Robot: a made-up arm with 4 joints.
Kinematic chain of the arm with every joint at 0, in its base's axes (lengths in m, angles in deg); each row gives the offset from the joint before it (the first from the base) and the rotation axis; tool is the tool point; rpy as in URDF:
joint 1: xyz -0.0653 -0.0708 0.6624 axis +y
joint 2: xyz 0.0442 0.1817 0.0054 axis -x
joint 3: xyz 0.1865 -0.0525 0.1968 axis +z
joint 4: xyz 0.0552 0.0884 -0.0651 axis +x
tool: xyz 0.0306 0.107 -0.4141 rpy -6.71 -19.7 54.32
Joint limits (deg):
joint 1: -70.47..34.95
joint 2: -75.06..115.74
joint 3: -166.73..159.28
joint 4: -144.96..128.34
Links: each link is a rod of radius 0.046 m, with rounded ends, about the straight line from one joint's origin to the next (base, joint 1, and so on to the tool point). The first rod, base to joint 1, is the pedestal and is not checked.
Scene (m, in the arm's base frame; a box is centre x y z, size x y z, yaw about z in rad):
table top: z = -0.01
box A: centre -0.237 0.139 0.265 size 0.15 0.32 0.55 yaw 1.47
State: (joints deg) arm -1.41 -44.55 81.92 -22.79
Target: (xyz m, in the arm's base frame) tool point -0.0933 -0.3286 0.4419
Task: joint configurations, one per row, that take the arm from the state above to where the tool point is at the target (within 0.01 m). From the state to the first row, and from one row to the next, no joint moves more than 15 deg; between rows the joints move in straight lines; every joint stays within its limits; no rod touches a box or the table.
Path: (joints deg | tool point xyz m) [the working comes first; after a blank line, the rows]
Joints at the target: 0.06 -30.63 159.28 61.69
Straight joint move there: touches box A.

1: -9.95 -38.48 94.51 -13.68 | 0.0989 0.3151 0.4776
2: -18.49 -32.41 107.10 -4.56 | 0.0615 0.2508 0.4424
3: -27.03 -26.35 119.69 4.55 | 0.0529 0.1505 0.4092
4: -35.56 -20.28 132.27 13.67 | 0.0686 0.0231 0.4033
5: -26.66 -22.87 139.03 25.67 | -0.0049 -0.0632 0.3796
6: -17.75 -25.46 145.78 37.68 | -0.0604 -0.1550 0.3848
7: -8.85 -28.04 152.53 49.69 | -0.0904 -0.2456 0.4092
8: 0.06 -30.63 159.28 61.69 | -0.0933 -0.3286 0.4419

